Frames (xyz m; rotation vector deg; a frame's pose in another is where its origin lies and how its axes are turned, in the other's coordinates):
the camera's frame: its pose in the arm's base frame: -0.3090 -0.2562 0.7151 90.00 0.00 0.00
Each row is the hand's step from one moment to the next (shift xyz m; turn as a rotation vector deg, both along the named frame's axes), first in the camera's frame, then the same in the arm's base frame.
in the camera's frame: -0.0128 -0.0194 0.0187 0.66 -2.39 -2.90
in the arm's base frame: -0.0128 -0.0187 -0.0194 0.66 2.90 -2.39
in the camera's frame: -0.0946 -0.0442 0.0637 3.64 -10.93 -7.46
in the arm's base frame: -0.0946 -0.0637 -0.0442 3.64 7.46 -10.93
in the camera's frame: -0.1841 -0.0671 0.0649 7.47 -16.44 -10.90
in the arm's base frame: -0.1841 -0.0649 -0.0671 7.47 10.90 -16.44
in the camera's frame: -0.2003 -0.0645 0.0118 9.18 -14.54 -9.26
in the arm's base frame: -0.2003 -0.0118 -0.0645 9.18 9.26 -14.54
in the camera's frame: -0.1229 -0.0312 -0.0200 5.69 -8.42 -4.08
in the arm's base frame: -0.1229 0.0200 -0.0312 5.69 4.08 -8.42
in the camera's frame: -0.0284 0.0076 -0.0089 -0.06 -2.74 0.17
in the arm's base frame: -0.0284 0.0089 0.0076 -0.06 -0.17 -2.74
